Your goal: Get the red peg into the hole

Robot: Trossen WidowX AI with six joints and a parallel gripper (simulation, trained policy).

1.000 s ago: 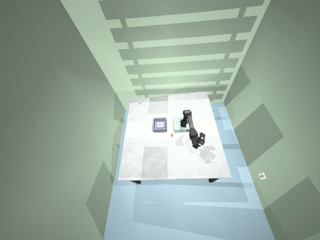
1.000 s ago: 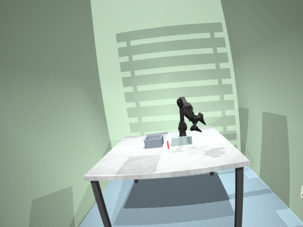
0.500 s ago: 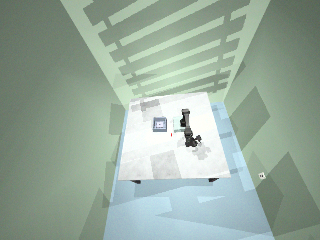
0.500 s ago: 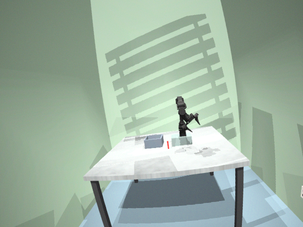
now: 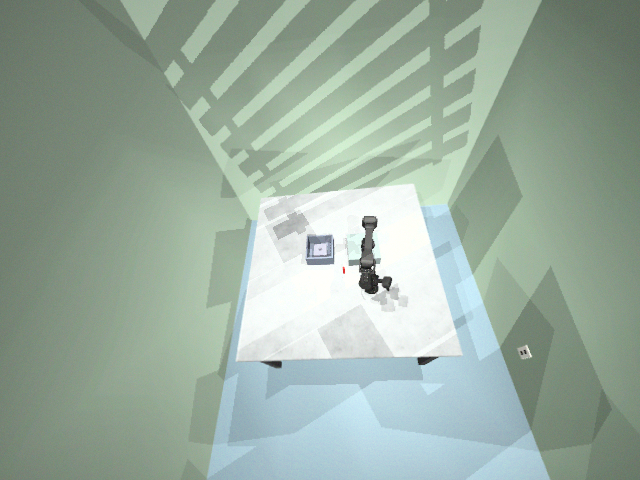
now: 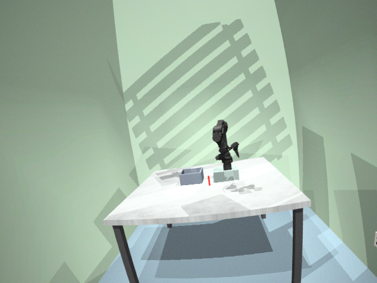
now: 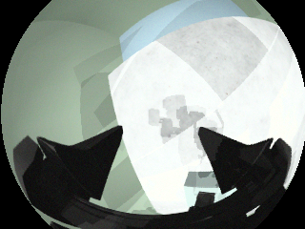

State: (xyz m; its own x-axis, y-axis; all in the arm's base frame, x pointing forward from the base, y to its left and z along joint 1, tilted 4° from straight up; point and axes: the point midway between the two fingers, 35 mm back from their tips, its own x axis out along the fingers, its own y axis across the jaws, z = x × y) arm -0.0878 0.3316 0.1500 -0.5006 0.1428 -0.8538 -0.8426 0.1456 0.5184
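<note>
Right now the red peg is 250 mm ahead of my gripper tip, 180 mm to the right of it and 190 mm below it. From my gripper tip the other things lie so: grey box 440 mm ahead, 310 mm to the right, 200 mm below; then plate 440 mm ahead, 310 mm to the right, 180 mm below.
</note>
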